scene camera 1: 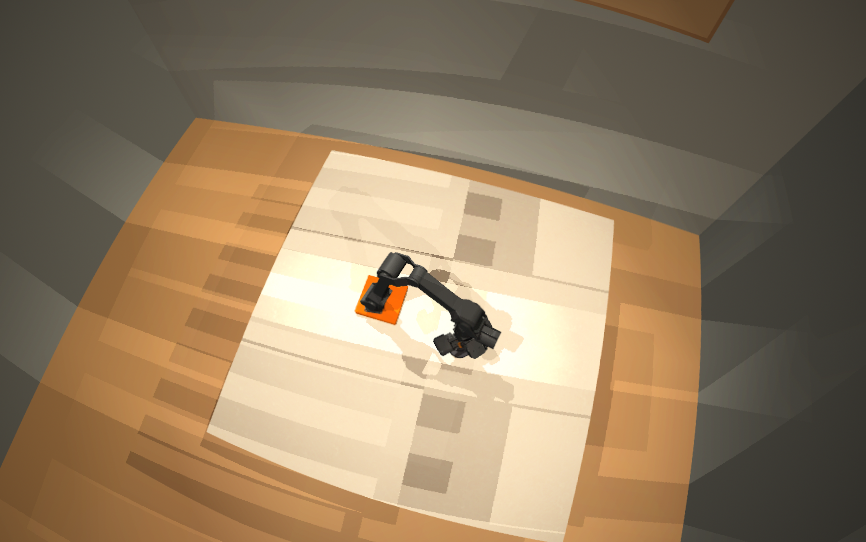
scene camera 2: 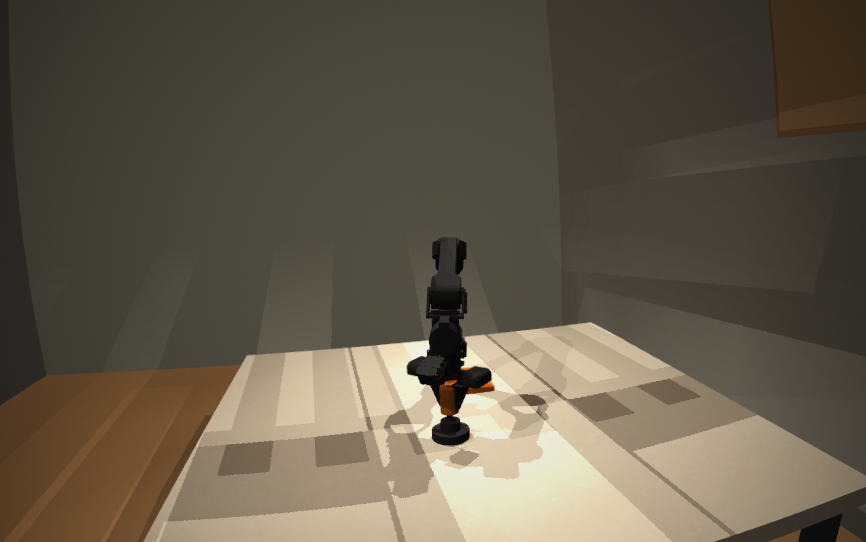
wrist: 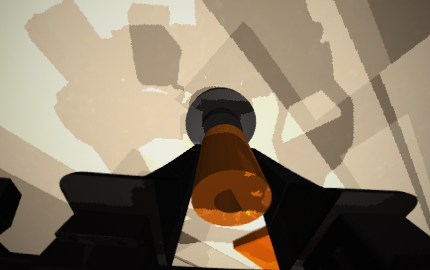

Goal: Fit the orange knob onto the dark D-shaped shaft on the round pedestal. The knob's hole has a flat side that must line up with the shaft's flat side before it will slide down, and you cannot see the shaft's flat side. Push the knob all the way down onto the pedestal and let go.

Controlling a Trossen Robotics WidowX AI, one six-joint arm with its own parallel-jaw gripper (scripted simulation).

Labels:
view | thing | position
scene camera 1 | gripper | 460, 341
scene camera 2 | gripper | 449, 407
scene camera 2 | dark round pedestal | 450, 431
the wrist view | gripper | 224, 151
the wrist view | orange knob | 230, 189
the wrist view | dark round pedestal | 220, 105

